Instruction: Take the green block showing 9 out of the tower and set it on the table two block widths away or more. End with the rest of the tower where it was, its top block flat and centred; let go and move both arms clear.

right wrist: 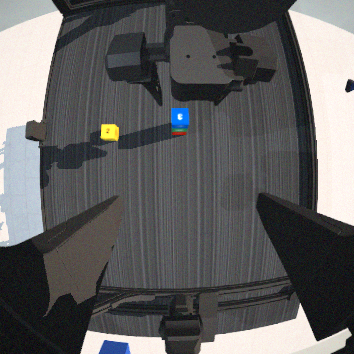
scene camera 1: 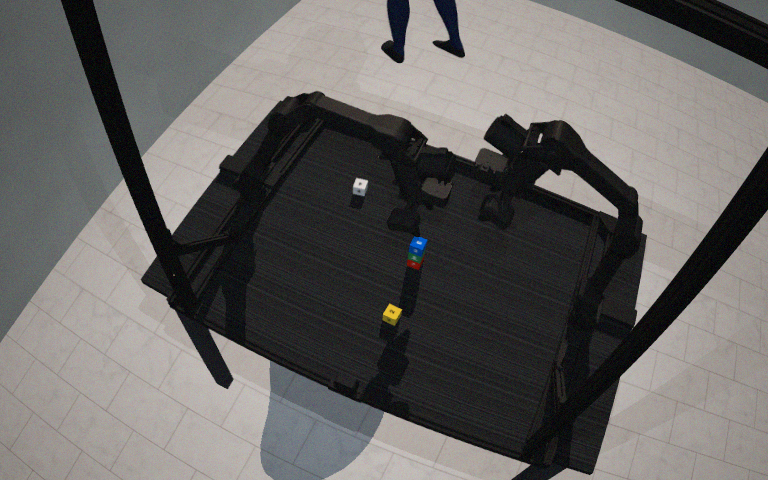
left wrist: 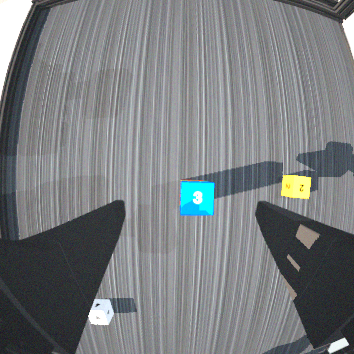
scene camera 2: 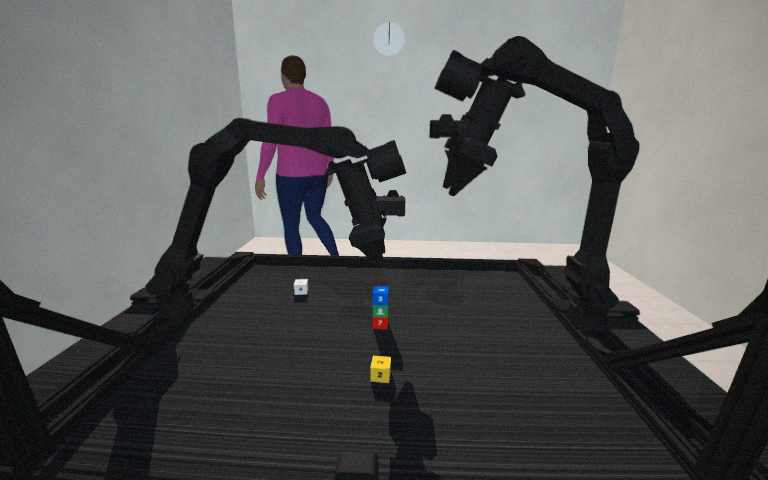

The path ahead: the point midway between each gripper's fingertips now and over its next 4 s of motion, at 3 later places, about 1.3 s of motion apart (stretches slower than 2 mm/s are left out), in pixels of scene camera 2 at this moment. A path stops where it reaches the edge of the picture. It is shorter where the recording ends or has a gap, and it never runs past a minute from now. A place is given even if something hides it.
My left gripper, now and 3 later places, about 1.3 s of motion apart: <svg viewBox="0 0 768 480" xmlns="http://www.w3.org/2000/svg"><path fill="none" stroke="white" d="M382 260L381 282L380 287L379 271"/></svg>
My right gripper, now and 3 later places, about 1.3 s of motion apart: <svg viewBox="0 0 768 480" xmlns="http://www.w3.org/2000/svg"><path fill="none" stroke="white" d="M447 191L381 268L380 286L378 301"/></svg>
